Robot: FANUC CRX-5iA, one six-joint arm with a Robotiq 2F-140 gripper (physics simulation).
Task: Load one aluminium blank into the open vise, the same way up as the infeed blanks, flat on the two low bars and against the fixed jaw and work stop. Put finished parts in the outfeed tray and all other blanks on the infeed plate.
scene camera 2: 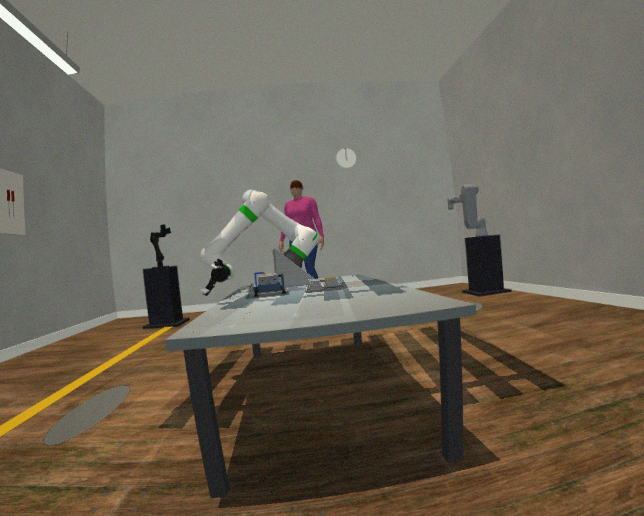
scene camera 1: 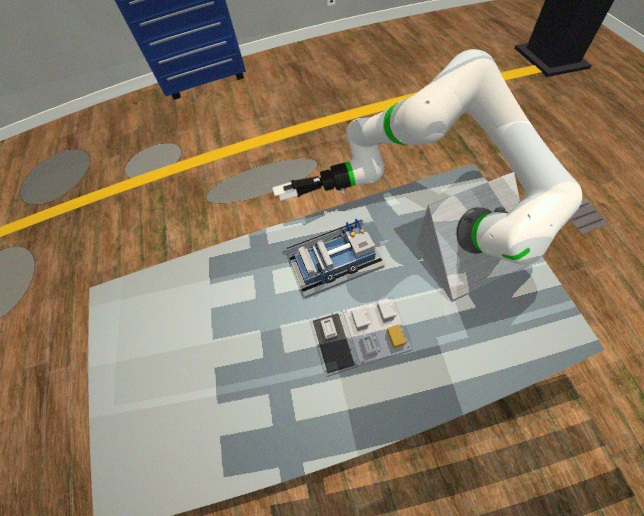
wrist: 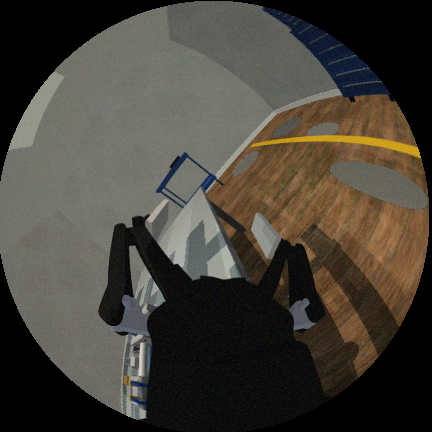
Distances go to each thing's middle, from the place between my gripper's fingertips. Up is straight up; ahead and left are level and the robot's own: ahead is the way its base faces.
I see the dark outfeed tray [scene camera 1: 337, 357] 56 cm to the left of my hand, 10 cm below it and 4 cm behind it.
